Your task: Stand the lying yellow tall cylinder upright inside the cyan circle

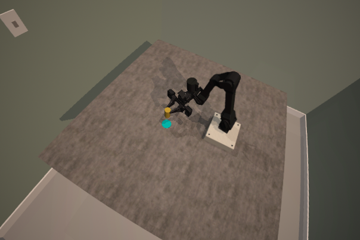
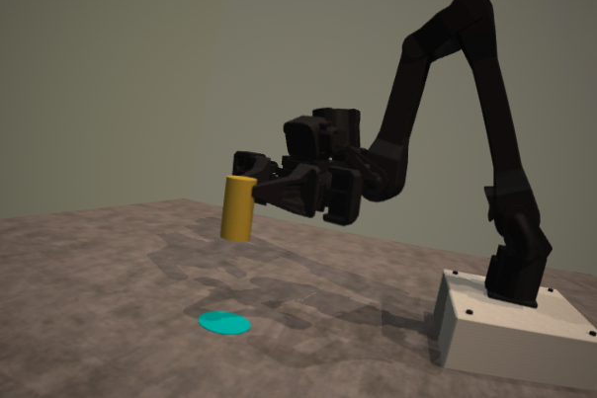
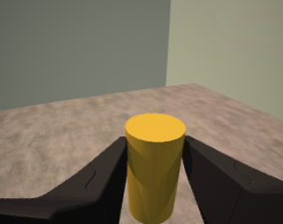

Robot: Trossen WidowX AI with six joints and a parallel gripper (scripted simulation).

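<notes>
Now: gripper tip 160 mm above the cyan circle. From my gripper tip the other things lie so: yellow cylinder (20 mm below).
</notes>
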